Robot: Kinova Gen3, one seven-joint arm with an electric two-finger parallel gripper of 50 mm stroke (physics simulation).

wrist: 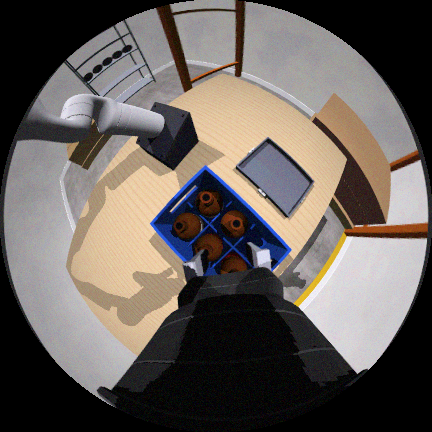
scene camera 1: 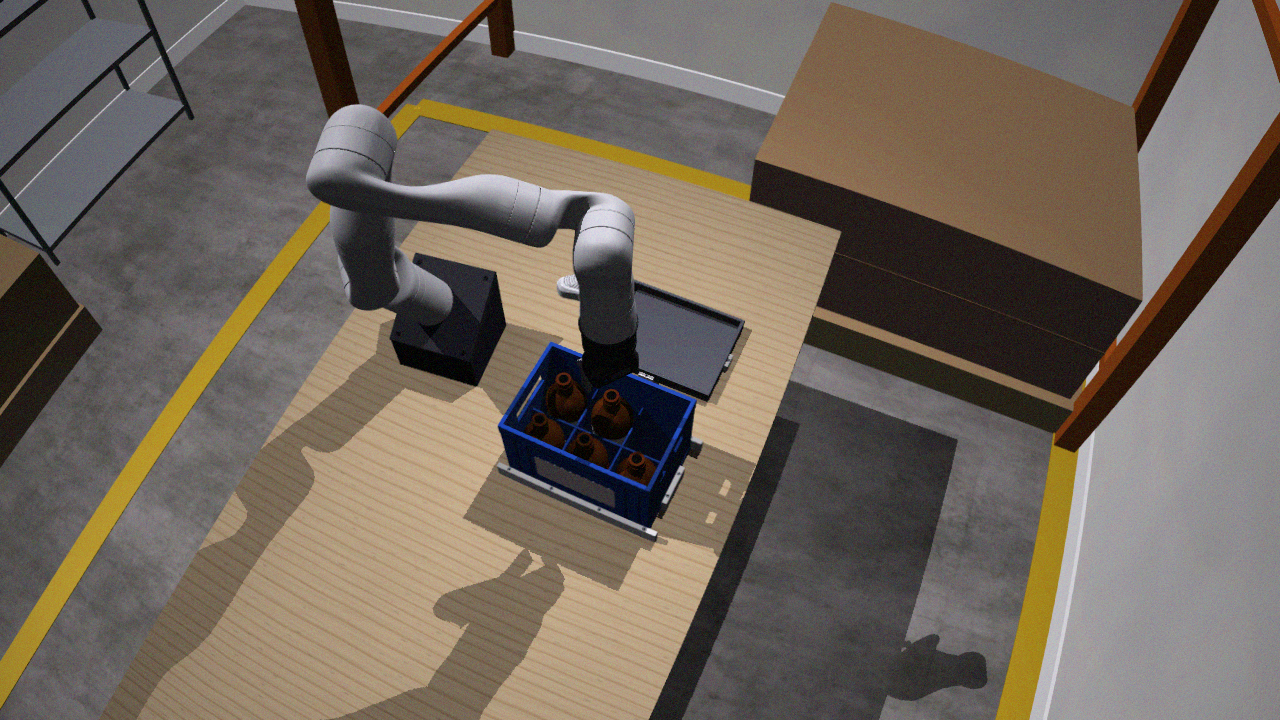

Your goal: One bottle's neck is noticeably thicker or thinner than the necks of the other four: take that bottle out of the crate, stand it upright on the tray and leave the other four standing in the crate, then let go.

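The blue crate holds five brown bottles upright. The back row has a left bottle and a middle bottle; its right compartment is empty. The front row has a left bottle, a middle bottle and a right bottle. I cannot tell which neck differs. The dark tray is empty behind the crate. My gripper is open and empty over the crate; its fingertips are partly hidden in the scene view.
Metal rails edge the crate's front and right side on the wooden table. The black robot base stands left of the crate. Large brown boxes stand beyond the table's right edge.
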